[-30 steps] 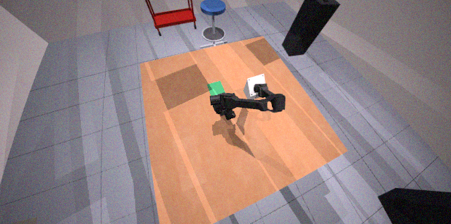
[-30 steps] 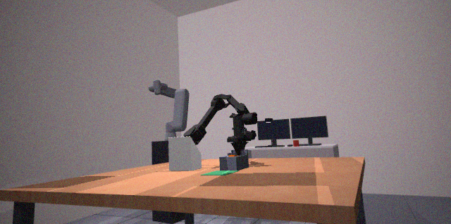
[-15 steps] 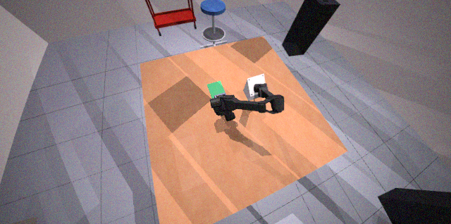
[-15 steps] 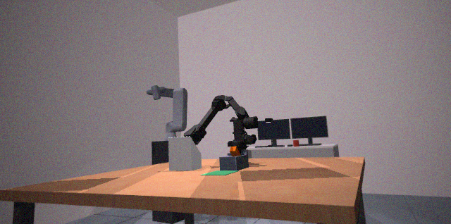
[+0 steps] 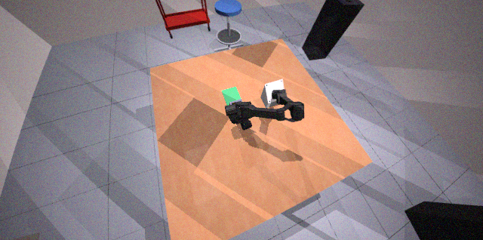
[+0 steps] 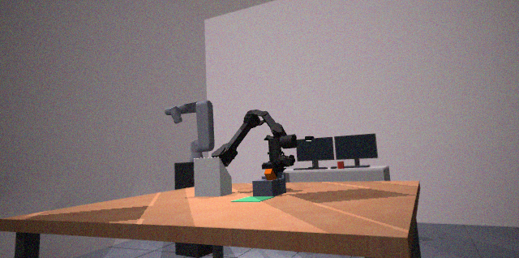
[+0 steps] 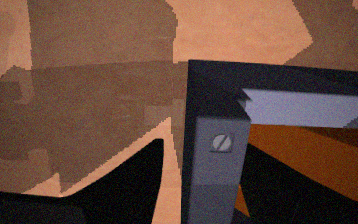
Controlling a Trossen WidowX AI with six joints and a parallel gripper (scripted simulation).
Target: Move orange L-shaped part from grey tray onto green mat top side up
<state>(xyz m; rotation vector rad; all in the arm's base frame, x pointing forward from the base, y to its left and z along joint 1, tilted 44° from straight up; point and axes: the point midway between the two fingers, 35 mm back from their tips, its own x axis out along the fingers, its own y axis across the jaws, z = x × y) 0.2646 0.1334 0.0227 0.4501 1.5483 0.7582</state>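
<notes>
Right now my gripper tip is 2 cm short of the green mat, 22 cm to the left of it and 5 cm above it.
</notes>
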